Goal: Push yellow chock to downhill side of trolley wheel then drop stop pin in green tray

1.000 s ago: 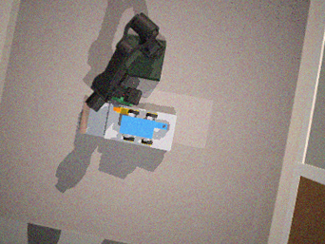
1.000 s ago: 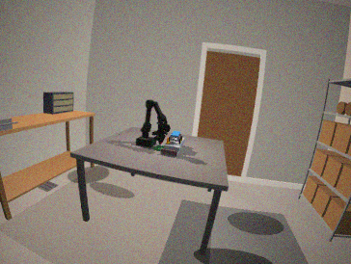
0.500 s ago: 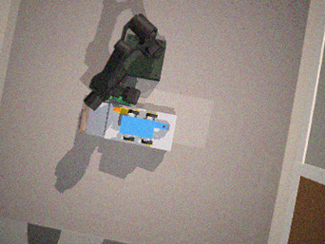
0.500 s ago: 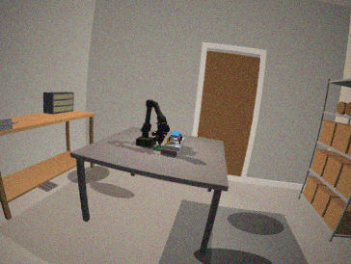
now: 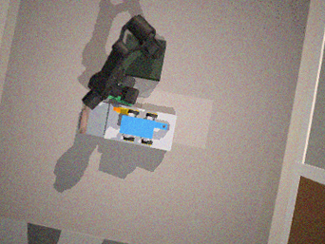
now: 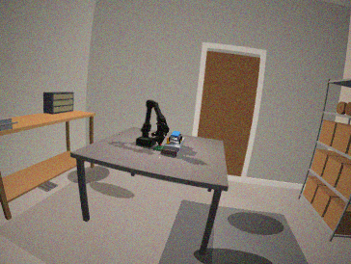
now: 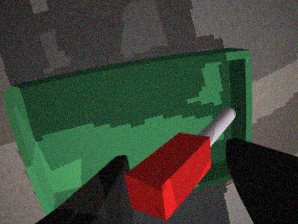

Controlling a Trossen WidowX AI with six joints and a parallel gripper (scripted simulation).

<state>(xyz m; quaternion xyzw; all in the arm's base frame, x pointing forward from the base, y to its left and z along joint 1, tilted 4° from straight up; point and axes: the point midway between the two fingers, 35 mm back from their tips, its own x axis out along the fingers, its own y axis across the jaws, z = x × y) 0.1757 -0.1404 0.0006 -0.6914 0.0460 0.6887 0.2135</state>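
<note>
The green tray is 50 mm below my gripper tip and 10 mm to the right of it. Round my gripper tip: blue trolley: 150 mm ahead, 80 mm to the left, 70 mm above; then yellow chock: 80 mm ahead, 40 mm above, 10 mm to the left; then red-headed stop pin: 10 mm to the left, 10 mm below, 10 mm ahead.
</note>
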